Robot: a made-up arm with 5 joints.
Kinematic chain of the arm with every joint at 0, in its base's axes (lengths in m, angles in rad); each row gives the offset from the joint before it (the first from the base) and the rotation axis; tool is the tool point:
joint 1: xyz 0 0 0.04 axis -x
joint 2: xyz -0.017 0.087 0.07 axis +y
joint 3: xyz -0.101 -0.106 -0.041 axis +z
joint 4: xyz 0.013 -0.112 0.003 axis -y
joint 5: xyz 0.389 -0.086 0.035 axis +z
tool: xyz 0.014 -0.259 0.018
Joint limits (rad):
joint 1: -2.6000..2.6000
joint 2: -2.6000..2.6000
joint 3: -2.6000..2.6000
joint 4: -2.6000..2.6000
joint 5: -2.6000..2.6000
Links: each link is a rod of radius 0.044 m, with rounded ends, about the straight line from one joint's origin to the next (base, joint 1, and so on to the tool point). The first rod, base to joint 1, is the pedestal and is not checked.
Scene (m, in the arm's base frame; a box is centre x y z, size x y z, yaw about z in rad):
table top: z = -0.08
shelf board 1: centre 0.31 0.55 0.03 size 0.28 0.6 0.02 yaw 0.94
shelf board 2: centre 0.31 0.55 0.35 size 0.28 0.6 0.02 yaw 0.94
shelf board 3: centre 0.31 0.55 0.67 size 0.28 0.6 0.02 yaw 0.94
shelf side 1: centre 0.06 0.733 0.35 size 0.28 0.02 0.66 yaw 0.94
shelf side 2: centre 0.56 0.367 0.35 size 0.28 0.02 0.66 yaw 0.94
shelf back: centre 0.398 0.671 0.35 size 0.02 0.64 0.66 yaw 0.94
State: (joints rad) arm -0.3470 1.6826 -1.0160 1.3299 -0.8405
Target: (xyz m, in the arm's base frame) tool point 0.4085 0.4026 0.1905
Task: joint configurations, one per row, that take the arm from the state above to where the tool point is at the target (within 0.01 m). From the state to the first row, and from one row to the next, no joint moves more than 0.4 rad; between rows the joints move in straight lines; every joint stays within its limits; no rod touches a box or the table.
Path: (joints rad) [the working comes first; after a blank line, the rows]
Joints at the target: -0.7193 1.8751 -2.6000 2.1391 1.2546
Straight joint move there: touches shelf board 2, shelf side 2.

1: -0.4408 1.6774 -1.1787 1.4414 -0.4812
2: -0.5346 1.6722 -1.3413 1.5530 -0.1218
3: -0.6284 1.6669 -1.5040 1.6645 0.2375
4: -0.7222 1.6617 -1.6666 1.7760 0.5968
5: -0.8160 1.6565 -1.8293 1.8876 0.9562
6: -0.9098 1.6513 -1.9920 1.9991 1.3155
7: -1.0036 1.6461 -2.1546 2.1106 1.6749
8: -1.0974 1.6409 -2.3173 2.2222 2.0342
9: -1.1912 1.6356 -2.4799 2.3337 2.3935
10: -1.0339 1.7155 -2.5200 2.2688 2.0139
11: -0.8766 1.7953 -2.5600 2.2039 1.6342
12: -0.7193 1.8751 -2.6000 2.1391 1.2546

